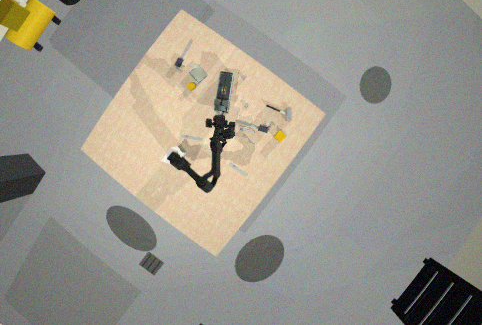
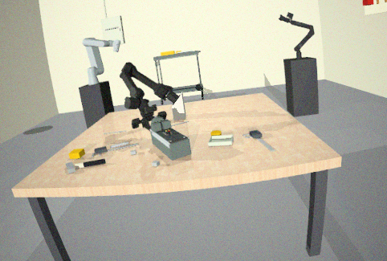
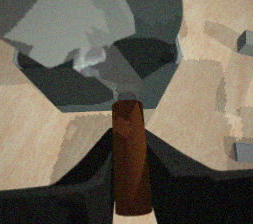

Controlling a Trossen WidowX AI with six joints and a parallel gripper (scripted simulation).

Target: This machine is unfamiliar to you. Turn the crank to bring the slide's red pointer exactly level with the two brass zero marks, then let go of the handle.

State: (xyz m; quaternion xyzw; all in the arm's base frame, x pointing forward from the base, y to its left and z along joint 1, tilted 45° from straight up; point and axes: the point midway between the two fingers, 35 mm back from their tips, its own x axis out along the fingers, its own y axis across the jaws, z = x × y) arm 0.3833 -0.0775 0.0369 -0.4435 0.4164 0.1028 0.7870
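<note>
The crank is 40 mm above my gripper tip. Also, from my gripper tip: red pointer 150 mm ahead, 110 mm to the left, 40 mm above; then brown crank handle 10 mm behind, 10 mm to the right, 30 mm above; then yellow disc 20 mm ahead, 300 mm to the left, 30 mm below.
</note>
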